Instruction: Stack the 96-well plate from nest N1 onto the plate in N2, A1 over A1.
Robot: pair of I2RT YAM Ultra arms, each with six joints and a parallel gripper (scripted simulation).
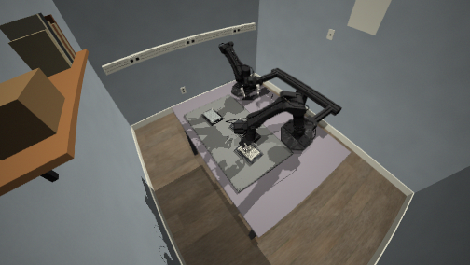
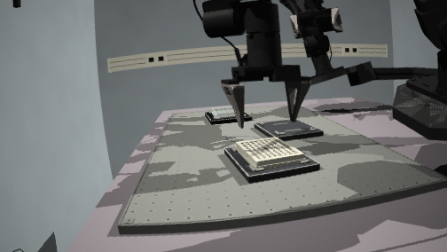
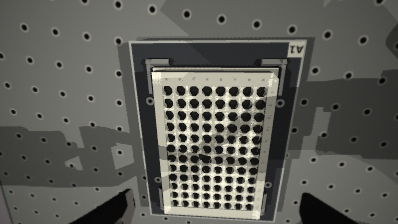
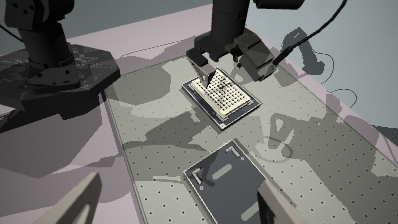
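The white 96-well plate is 60 mm below my left hand.
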